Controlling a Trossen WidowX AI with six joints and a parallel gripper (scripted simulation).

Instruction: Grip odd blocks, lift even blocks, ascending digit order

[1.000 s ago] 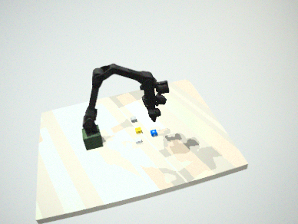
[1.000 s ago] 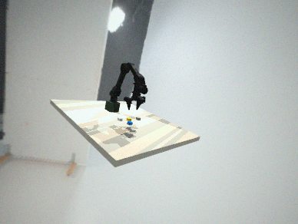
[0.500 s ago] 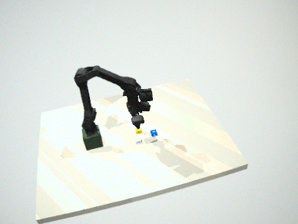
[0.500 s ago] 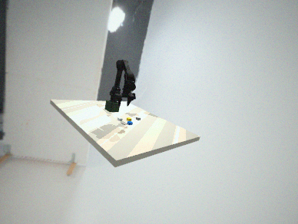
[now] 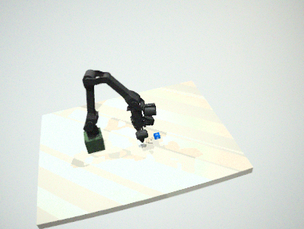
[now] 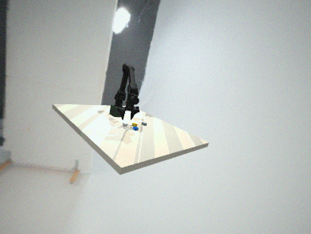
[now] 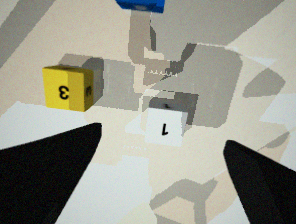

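My gripper tip is 1 cm past the white block and 4 cm above it. Also, from my gripper tip: blue block (10 cm ahead, 1 cm to the left, 4 cm below); then grey block (3 cm ahead, 19 cm to the left, 4 cm below); then yellow block (2 cm ahead, 8 cm to the left, 4 cm below).
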